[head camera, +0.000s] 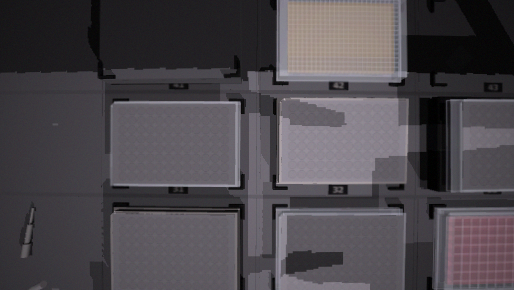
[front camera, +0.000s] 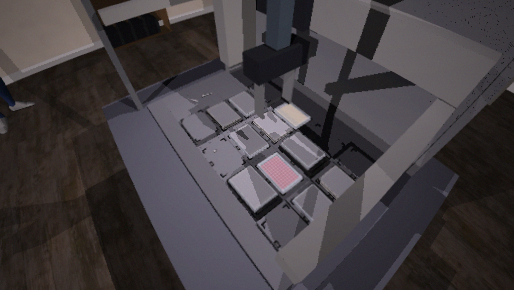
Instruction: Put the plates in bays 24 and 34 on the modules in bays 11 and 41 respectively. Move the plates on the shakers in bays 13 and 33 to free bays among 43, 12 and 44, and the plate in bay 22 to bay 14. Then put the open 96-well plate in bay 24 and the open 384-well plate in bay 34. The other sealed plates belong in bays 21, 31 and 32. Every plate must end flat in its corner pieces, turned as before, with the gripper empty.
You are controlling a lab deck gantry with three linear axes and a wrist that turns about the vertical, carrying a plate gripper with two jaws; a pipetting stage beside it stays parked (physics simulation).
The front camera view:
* gripper: 273,108
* grey-topped plate: 298,146
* bay 12: 227,160
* bay 11 module: 199,126
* bay 14: 282,224
